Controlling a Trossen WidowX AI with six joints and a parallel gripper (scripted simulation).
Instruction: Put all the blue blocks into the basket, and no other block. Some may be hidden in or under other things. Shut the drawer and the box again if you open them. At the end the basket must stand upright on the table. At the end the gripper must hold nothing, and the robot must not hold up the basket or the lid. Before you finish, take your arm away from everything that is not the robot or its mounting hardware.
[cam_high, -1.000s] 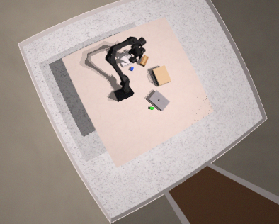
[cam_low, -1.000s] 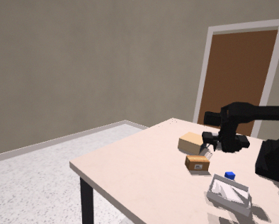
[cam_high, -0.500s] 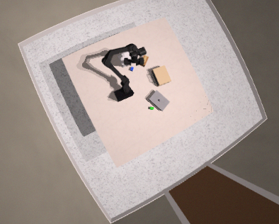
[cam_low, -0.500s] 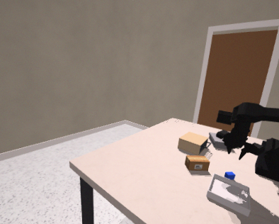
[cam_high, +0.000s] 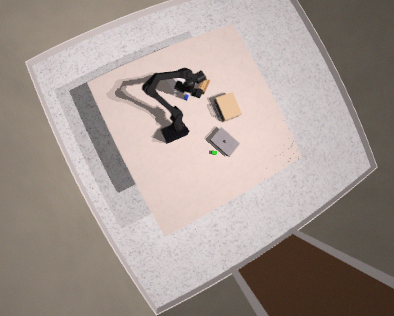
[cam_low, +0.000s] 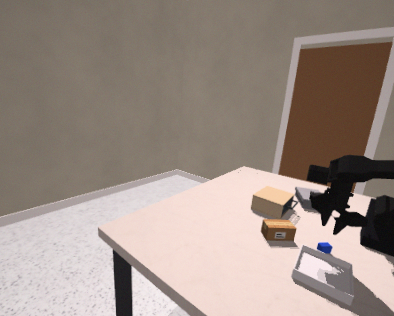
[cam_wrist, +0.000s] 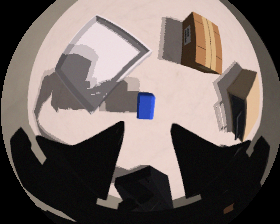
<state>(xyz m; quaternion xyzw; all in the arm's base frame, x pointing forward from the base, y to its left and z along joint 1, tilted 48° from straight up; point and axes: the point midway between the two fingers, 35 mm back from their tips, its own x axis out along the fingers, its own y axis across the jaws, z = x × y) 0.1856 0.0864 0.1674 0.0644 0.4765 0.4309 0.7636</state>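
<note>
The grey basket is 1 cm ahead of my hand, 13 cm to the left of it and 11 cm below it. From my hand the other things lie so: tan drawer unit (23 cm ahead, 23 cm to the right, 8 cm below); cardboard box (16 cm ahead, 1 cm to the left, 8 cm below); red block (14 cm ahead, 1 cm to the right, 10 cm below).
</note>
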